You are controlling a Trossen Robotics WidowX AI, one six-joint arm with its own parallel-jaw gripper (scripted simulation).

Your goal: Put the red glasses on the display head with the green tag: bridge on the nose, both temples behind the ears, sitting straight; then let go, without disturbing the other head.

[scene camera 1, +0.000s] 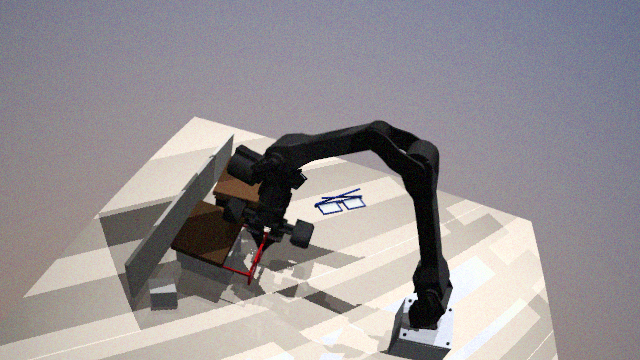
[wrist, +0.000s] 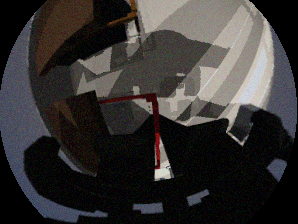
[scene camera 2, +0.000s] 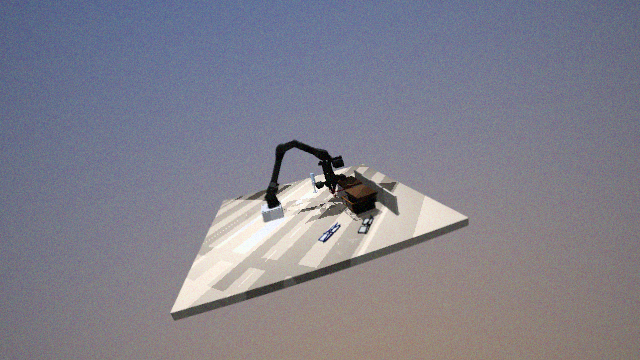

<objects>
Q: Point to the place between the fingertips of my gripper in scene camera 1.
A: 261,250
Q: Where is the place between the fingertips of my gripper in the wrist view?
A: At 154,117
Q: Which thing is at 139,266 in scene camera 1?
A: A grey upright panel.
</objects>
